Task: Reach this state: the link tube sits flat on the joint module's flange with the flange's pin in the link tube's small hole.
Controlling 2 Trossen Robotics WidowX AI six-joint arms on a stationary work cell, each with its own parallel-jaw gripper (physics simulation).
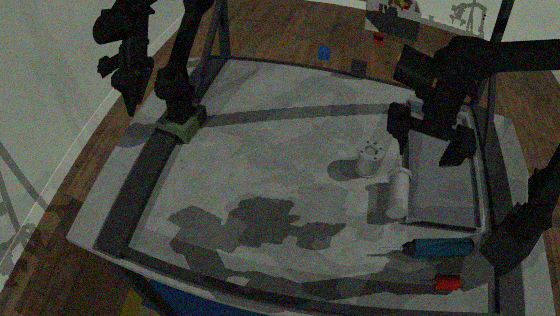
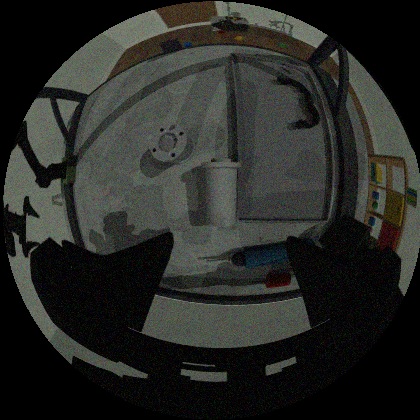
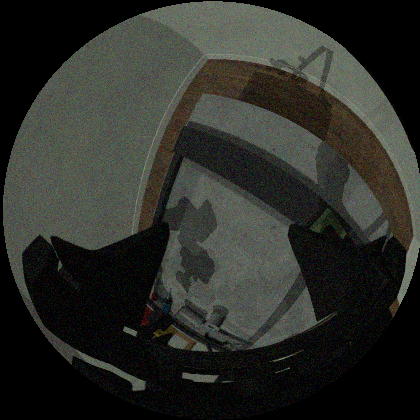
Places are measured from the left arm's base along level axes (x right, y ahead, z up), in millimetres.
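Pixels of known places: left gripper, between the fingertips: [image 1: 420,159] [image 2: 232,241] [image 3: 169,333]; right gripper, between the fingertips: [image 1: 135,109] [image 2: 38,229] [image 3: 231,229]; left arm's base, origin of its link: [image 1: 523,227] [image 3: 154,324]; right arm's base, origin of its link: [image 1: 180,114] [image 2: 63,169].
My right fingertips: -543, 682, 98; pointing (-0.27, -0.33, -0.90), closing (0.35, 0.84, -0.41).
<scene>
For each thing: its top centre in the pictures, then the offset to it from my right fingertips, as dx, dy, dz. "spot": a spot on its surface instead.
- joint module, centre of its top: [image 2: 165,140] [image 1: 371,148] [image 3: 211,327] +425, -263, -149
- white link tube, centre of its top: [image 2: 219,193] [image 1: 402,182] [image 3: 187,321] +417, -376, -148
- shallow grey tray, centre of its top: [image 2: 290,117] [image 1: 444,157] [image 3: 208,334] +622, -380, -197
- black curved piece, a spot on its surface: [image 2: 311,102] spot: +705, -388, -188
- blue-handled screwdriver, a spot on its surface: [image 2: 265,256] spot: +385, -521, -174
- red-handled tool, centre of its top: [image 1: 442,278] [image 2: 271,285] +342, -607, -179
- green block, centre of its top: [image 3: 326,244] [image 1: 180,114] [image 2: 63,169] +130, +116, -170
The joint module [image 1: 370,164] [image 2: 165,154] [image 3: 218,316] stands upright on the table, its flange with several small holes facing up. The pin cannot be made out. The white link tube [image 1: 399,195] [image 2: 223,195] [image 3: 191,310] lies on its side beside the tray's left wall, its collared end toward the back. It is apart from the joint module. My left gripper [image 1: 422,157] [image 2: 232,241] is open and empty, above the tray's left part, near the tube's collared end. My right gripper [image 1: 134,108] [image 3: 231,229] is open and empty, high over the left table edge, far from both parts.
A shallow grey tray [image 1: 440,226] [image 2: 328,175] is at the right, with a black curved piece [image 2: 311,102] in it. A blue-handled screwdriver [image 1: 442,247] [image 2: 265,256] and a red-handled tool [image 1: 447,282] [image 2: 278,279] lie in front. A green block [image 1: 182,131] is at the left rail.
</scene>
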